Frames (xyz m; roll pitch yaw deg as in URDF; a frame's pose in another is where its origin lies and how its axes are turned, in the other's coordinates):
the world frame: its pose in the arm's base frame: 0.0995 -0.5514 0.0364 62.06 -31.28 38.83
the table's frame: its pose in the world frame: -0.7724 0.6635 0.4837 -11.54 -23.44 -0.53
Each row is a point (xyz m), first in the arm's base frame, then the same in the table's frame.
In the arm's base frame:
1: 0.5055 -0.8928 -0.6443
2: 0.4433 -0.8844 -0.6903
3: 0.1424 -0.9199 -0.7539
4: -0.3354 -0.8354 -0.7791
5: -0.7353 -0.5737 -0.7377
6: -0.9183 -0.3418 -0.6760
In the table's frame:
1: 0.3492 -1.3335 -0.7842
2: 0.2742 -1.3238 -0.8026
3: -0.0005 -1.1848 -0.7698
4: -0.3668 -0.8709 -0.8275
5: -0.6043 -0.5107 -1.0374
6: -0.6684 -0.2844 -1.2263

